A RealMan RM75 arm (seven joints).
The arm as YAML. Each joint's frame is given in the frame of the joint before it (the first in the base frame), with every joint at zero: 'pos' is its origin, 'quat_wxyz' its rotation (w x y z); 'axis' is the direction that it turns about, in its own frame. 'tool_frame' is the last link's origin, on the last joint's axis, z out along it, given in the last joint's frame.
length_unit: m
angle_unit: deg
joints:
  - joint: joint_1
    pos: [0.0, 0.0, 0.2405]
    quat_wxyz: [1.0, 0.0, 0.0, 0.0]
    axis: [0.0, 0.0, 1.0]
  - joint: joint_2
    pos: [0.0, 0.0, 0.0]
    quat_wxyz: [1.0, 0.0, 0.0, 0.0]
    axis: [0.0, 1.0, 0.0]
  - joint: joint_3
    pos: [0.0, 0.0, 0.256]
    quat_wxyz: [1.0, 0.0, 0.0, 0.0]
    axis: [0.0, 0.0, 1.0]
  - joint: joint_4
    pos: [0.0, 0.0, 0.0]
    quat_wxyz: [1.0, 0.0, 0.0, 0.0]
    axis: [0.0, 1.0, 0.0]
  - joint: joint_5
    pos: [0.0, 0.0, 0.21]
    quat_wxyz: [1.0, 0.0, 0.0, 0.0]
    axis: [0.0, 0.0, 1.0]
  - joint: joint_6
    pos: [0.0, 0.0, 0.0]
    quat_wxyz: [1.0, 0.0, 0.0, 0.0]
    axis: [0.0, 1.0, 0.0]
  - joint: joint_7
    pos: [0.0, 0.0, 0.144]
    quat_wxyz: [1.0, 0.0, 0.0, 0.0]
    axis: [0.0, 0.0, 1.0]
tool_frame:
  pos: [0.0, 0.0, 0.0]
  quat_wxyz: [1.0, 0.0, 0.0, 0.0]
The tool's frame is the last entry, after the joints.
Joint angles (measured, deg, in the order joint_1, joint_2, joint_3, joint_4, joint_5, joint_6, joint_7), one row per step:
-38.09 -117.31 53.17 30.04 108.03 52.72 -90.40
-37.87 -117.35 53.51 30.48 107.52 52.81 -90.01
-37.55 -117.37 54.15 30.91 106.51 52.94 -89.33
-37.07 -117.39 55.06 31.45 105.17 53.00 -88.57
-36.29 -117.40 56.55 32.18 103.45 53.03 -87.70
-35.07 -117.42 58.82 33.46 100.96 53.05 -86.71
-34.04 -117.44 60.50 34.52 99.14 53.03 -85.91
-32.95 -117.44 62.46 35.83 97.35 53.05 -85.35
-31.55 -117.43 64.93 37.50 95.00 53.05 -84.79
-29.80 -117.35 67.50 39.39 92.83 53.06 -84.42
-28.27 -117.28 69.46 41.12 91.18 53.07 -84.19
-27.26 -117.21 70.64 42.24 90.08 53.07 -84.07
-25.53 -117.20 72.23 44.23 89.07 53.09 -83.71
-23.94 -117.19 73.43 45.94 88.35 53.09 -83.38
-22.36 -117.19 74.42 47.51 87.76 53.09 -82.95
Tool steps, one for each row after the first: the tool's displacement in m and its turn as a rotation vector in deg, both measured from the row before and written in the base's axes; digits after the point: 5 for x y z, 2 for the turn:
0.00100 0.00004 0.00072 0.22 0.01 -0.53
0.00130 -0.00031 0.00047 0.24 -0.09 -0.74
0.00114 -0.00065 0.00050 0.33 -0.14 -0.78
0.00066 -0.00179 -0.00001 0.25 -0.04 -0.91
0.00135 -0.00271 0.00014 0.37 -0.17 -1.24
0.00063 -0.00244 0.00021 0.33 -0.08 -0.92
0.00153 -0.00264 0.00000 0.17 -0.07 -1.04
0.00229 -0.00354 -0.00017 0.20 -0.32 -1.18
0.00075 -0.00511 -0.00003 0.09 -0.25 -0.96
0.00068 -0.00440 0.00046 0.15 -0.26 -0.75
0.00035 -0.00286 0.00063 0.16 -0.26 -0.40
-0.00017 -0.00528 0.00080 0.23 0.12 -0.82
-0.00098 -0.00500 0.00094 0.26 0.15 -0.56
-0.00164 -0.00515 0.00100 0.30 0.20 -0.46

